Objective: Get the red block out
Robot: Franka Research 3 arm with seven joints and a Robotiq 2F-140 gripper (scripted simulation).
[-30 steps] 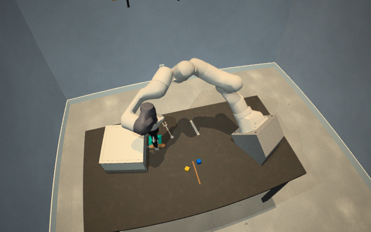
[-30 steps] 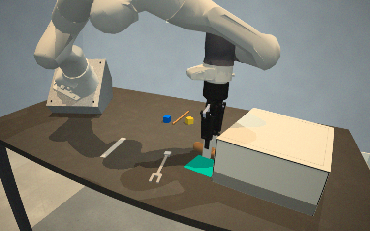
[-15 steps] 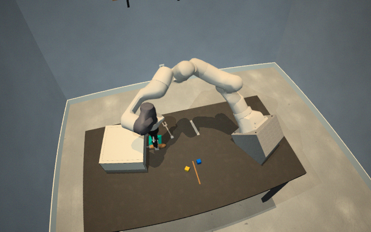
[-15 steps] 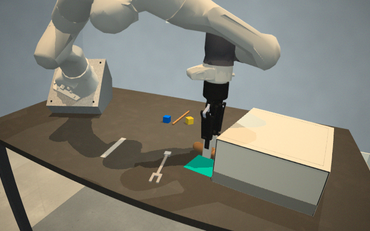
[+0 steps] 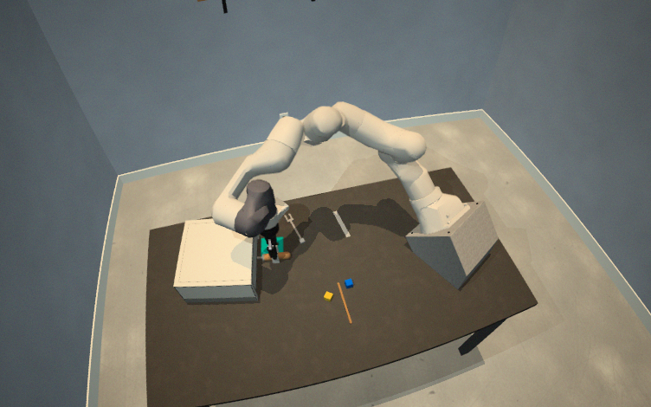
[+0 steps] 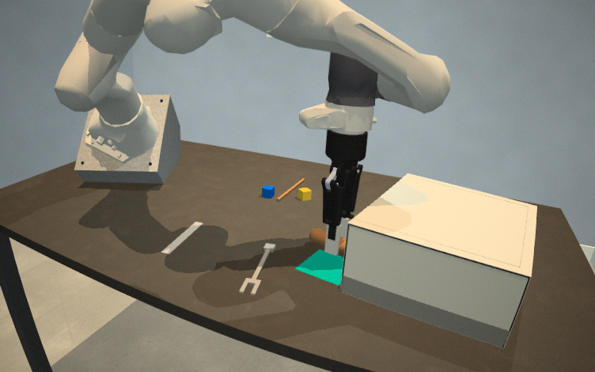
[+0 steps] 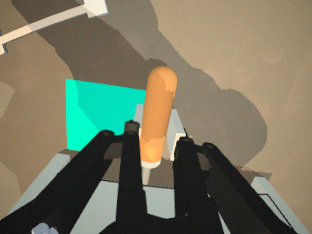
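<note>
Now: the teal square 60 mm to the right of my hand, 40 mm below it and 10 mm behind it. Also, from my hand: forked tool: 140 mm behind, 90 mm to the right, 30 mm below; then hook tool: 90 mm ahead, 80 mm to the right, 20 mm below; then red block: 160 mm ahead, 110 mm to the right, 20 mm below.
</note>
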